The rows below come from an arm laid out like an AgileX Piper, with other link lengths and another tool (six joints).
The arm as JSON. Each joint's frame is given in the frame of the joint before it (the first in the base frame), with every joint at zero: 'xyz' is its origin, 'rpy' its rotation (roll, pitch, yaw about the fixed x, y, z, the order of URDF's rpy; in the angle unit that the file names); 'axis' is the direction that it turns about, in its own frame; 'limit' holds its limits. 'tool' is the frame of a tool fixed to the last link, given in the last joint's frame.
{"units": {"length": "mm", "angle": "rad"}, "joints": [
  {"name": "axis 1", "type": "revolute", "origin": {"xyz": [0.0, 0.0, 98.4], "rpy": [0.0, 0.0, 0.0]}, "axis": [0.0, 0.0, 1.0], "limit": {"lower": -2.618, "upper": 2.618}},
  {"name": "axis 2", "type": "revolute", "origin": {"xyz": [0.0, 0.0, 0.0], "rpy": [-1.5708, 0.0, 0.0]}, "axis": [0.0, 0.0, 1.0], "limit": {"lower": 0.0, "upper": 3.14}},
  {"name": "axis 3", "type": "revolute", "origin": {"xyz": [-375.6, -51.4, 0.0], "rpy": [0.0, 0.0, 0.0]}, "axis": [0.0, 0.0, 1.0], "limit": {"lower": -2.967, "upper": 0.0}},
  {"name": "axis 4", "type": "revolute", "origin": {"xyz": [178.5, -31.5, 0.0], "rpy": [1.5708, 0.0, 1.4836]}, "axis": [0.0, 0.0, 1.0], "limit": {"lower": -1.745, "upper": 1.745}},
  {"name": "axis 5", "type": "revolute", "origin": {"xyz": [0.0, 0.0, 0.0], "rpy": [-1.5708, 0.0, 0.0]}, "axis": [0.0, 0.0, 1.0], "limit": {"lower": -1.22, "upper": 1.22}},
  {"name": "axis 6", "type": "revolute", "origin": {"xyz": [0.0, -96.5, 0.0], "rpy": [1.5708, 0.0, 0.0]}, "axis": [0.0, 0.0, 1.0], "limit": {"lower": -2.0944, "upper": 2.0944}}
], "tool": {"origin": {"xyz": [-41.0, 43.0, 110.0], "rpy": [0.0, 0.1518, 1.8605]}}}
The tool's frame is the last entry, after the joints.
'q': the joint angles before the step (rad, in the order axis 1, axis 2, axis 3, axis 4, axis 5, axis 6). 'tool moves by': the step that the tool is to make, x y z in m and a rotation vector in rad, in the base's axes. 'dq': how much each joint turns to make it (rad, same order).
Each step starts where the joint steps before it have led.
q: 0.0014, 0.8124, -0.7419, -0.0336, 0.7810, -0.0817
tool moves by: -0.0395, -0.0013, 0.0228, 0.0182, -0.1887, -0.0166
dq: -0.0004, -0.1837, -0.0002, -0.0023, -0.0042, 0.0259
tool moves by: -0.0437, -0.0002, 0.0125, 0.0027, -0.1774, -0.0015
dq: 0.0001, -0.1818, 0.0000, -0.0002, 0.0045, 0.0030
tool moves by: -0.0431, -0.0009, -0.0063, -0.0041, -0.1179, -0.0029
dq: 0.0005, -0.1711, 0.0004, -0.0045, 0.0529, -0.0012
